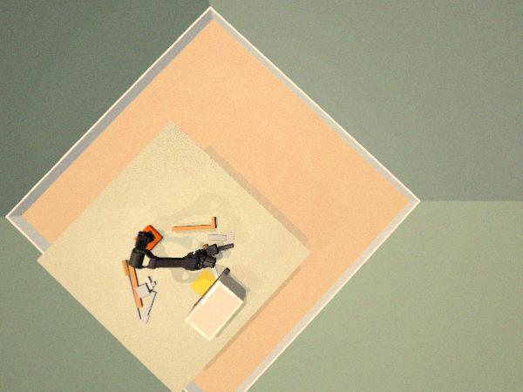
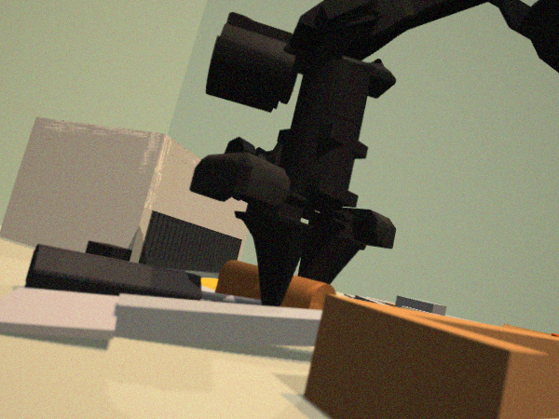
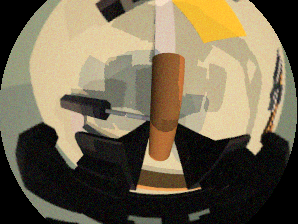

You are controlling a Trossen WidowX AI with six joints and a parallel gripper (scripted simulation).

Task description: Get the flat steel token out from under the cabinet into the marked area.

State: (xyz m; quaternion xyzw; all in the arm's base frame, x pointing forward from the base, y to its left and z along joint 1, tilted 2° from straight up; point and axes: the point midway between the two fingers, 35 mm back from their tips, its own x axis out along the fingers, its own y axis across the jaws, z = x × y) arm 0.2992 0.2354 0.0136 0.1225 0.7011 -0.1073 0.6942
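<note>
The dark screwdriver is 70 mm to the left of my gripper tip and 40 mm ahead of it. The rest, counted from my gripper tip: token (240 mm ahead, 130 mm to the right); then orange stick (510 mm to the right, 110 mm behind).
</note>
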